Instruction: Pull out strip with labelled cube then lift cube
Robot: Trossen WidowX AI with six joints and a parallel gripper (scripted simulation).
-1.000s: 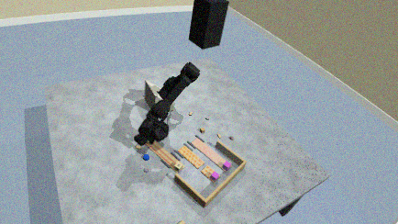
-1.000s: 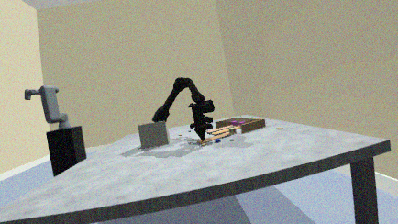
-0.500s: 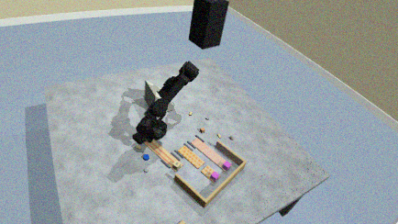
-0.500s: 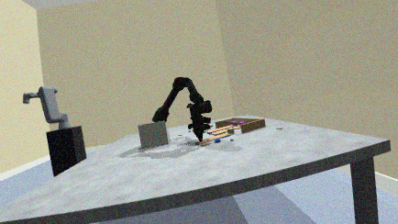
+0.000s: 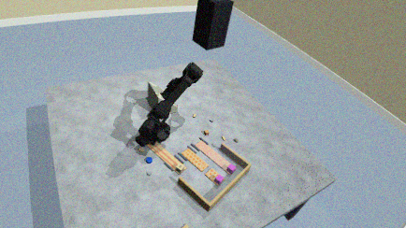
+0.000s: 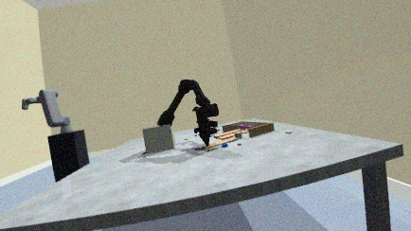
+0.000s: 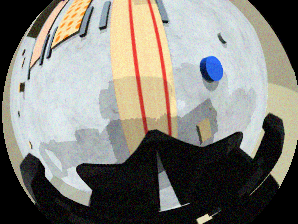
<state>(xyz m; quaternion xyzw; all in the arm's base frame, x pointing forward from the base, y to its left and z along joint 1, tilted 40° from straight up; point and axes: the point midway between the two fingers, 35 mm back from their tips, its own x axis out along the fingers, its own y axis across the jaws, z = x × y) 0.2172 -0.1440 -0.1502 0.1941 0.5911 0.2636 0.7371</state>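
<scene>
My gripper tip is now 200 mm short of the labelled cube, 30 mm to the right of it and 20 mm below it. From my gripper tip the other things lie so: blue disc 80 mm ahead, 70 mm to the right.
</scene>
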